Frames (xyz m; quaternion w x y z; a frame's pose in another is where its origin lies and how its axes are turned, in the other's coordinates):
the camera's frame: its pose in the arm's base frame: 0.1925 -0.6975 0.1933 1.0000 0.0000 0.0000 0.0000
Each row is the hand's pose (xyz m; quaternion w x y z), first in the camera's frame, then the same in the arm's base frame.
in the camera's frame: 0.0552 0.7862 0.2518 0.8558 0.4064 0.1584 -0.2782
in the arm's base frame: 0.2477 0.0887 0.4451 0.8558 0.4064 0.1584 -0.2782
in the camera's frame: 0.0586 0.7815 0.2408 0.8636 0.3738 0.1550 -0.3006
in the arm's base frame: 0.2511 0.0840 0.4341 0.8636 0.3738 0.1550 -0.3006
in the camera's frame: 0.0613 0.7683 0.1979 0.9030 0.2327 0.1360 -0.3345
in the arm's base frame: 0.2538 0.0708 0.3912 0.9030 0.2327 0.1360 -0.3345
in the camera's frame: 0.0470 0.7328 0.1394 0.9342 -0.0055 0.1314 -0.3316
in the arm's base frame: 0.2395 0.0353 0.3327 0.9342 -0.0055 0.1314 -0.3316
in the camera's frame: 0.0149 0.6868 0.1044 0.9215 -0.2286 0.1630 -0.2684
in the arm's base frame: 0.2074 -0.0107 0.2977 0.9215 -0.2286 0.1630 -0.2684
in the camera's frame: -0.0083 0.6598 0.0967 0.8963 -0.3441 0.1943 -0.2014
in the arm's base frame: 0.1842 -0.0377 0.2900 0.8963 -0.3441 0.1943 -0.2014
